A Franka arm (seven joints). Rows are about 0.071 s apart.
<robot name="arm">
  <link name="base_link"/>
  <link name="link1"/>
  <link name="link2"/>
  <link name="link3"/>
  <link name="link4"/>
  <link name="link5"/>
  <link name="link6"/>
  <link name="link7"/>
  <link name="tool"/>
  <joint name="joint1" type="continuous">
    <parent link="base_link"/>
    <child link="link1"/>
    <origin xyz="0 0 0.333" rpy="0 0 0"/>
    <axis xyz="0 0 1"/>
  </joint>
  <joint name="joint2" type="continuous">
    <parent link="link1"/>
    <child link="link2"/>
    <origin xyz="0 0 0" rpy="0 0 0"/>
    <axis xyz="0 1 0"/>
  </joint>
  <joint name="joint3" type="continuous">
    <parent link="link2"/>
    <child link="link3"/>
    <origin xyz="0 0 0.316" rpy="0 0 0"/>
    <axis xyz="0 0 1"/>
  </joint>
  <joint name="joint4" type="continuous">
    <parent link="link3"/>
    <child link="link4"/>
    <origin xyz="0.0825 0 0" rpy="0 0 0"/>
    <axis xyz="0 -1 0"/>
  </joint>
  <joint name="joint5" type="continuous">
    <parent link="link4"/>
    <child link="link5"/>
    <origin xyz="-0.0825 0 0.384" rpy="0 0 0"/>
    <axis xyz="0 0 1"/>
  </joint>
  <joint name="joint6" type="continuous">
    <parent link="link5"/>
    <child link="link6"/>
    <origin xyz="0 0 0" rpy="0 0 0"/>
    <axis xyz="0 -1 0"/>
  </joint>
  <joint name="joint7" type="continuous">
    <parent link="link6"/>
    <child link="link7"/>
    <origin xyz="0.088 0 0" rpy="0 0 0"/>
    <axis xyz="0 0 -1"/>
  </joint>
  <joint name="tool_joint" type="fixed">
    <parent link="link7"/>
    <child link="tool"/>
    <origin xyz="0 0 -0.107" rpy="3.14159 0 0"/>
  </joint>
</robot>
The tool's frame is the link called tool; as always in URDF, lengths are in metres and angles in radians. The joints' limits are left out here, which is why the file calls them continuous.
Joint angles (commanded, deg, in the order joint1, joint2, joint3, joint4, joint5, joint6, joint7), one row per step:
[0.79 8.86 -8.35 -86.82 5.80 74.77 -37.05]
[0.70 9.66 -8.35 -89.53 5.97 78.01 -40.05]
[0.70 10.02 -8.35 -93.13 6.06 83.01 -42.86]
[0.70 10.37 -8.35 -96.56 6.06 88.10 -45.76]
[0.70 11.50 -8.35 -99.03 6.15 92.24 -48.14]
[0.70 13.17 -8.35 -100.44 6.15 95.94 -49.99]
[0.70 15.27 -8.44 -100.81 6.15 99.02 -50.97]
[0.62 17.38 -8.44 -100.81 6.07 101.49 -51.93]
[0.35 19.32 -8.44 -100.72 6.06 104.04 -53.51]
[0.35 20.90 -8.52 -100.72 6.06 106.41 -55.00]
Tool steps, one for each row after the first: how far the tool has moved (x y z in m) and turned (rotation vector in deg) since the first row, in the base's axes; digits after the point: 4 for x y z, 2 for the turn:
[0.0054 -0.0016 -0.0260 1.08 -0.10 2.36]
[0.0101 -0.0031 -0.0531 1.80 -1.46 4.50]
[0.0134 -0.0047 -0.0787 2.33 -3.07 6.77]
[0.0175 -0.0059 -0.1055 2.76 -3.85 8.62]
[0.0237 -0.0072 -0.1299 2.83 -4.61 10.10]
[0.0316 -0.0093 -0.1515 2.54 -5.24 10.77]
[0.0388 -0.0114 -0.1711 2.27 -5.60 11.53]
[0.0456 -0.0154 -0.1885 2.16 -6.37 12.69]
[0.0511 -0.0172 -0.2029 2.04 -7.21 13.98]

